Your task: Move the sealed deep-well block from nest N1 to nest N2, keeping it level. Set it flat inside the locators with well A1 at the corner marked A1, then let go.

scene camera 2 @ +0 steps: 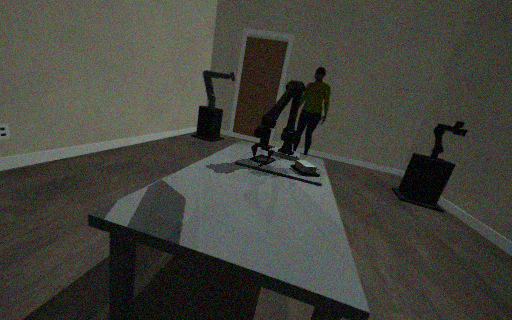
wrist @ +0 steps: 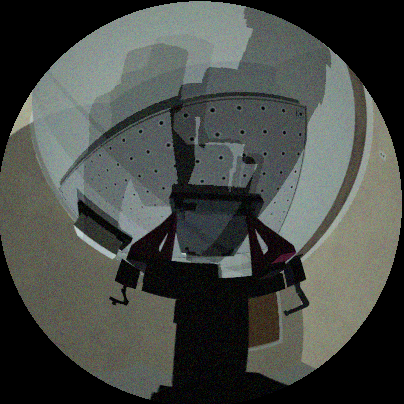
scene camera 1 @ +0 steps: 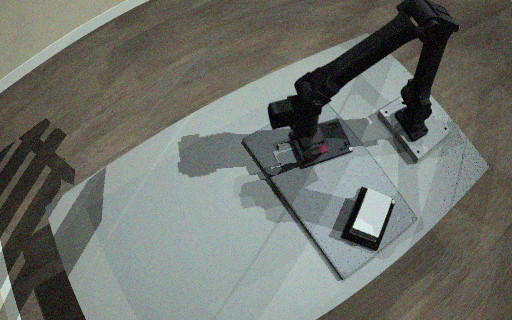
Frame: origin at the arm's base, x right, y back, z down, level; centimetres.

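Seen in the pictures: gripper, fingertip midpoint: [scene camera 2: 260,159] [wrist: 212,215] [scene camera 1: 304,147]; arm's base, link origin: [scene camera 2: 285,152] [scene camera 1: 411,124].
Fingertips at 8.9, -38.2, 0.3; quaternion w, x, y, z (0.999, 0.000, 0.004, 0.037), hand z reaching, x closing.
Note:
Pixels of each thing's top centre, then the offset from my fingertips to it, as dx, dy, dz. "spot": a spot on its surface instead. Level surfaces: height alone.
- sealed deep-well block, top centre: [scene camera 1: 373,212] [wrist: 93,244] [scene camera 2: 306,163] -28.4, +6.5, -3.7
- dark nest, surface spot: [scene camera 1: 361,243] spot: -33.8, +0.5, +0.6
- perforated board, top centre: [wrist: 141,223] [scene camera 1: 335,180] [scene camera 2: 279,165] -12.8, +3.5, +1.6
- table, surface height: dz +3.0
The sealed deep-well block [scene camera 1: 372,212] [scene camera 2: 305,164] [wrist: 97,234], with a pale top, sits in a dark nest [scene camera 1: 361,243] at the right end of the perforated board [scene camera 1: 320,230] [scene camera 2: 280,173]. It looks flat there. A second dark nest [scene camera 1: 340,131] [wrist: 215,192] stands towards the board's other end and holds no block. My gripper [scene camera 1: 312,151] [scene camera 2: 262,152] [wrist: 212,215] is open and empty, low over this second nest, its fingers spread wide. The labels N1 and N2, the A1 mark and well A1 cannot be read.
The arm's pale base plate [scene camera 1: 434,137] is behind the board. In scene camera 2, a person [scene camera 2: 315,100] in a yellow-green top stands behind the table [scene camera 2: 260,220]. Two other arms on dark pedestals [scene camera 2: 209,122] [scene camera 2: 427,179] stand away from the table. Shadows cross the table.

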